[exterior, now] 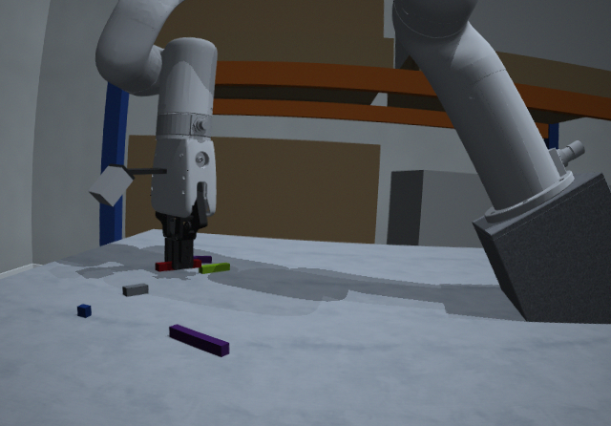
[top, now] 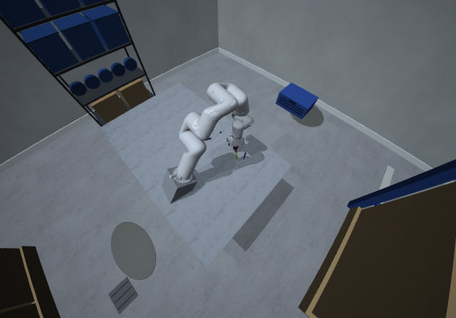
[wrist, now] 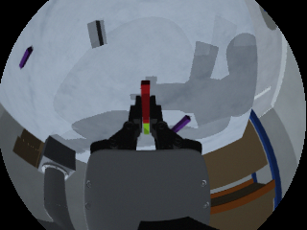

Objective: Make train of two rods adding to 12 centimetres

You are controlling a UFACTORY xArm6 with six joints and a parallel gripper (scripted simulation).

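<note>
Right now the lime rod is 4 cm behind my hand, 5 cm to the right of it and 3 cm below it. The rest, counted from my hand: red rod (2 cm below); small blue rod (3 cm ahead, 20 cm to the left, 3 cm below); grey rod (2 cm ahead, 11 cm to the left, 3 cm below).
</note>
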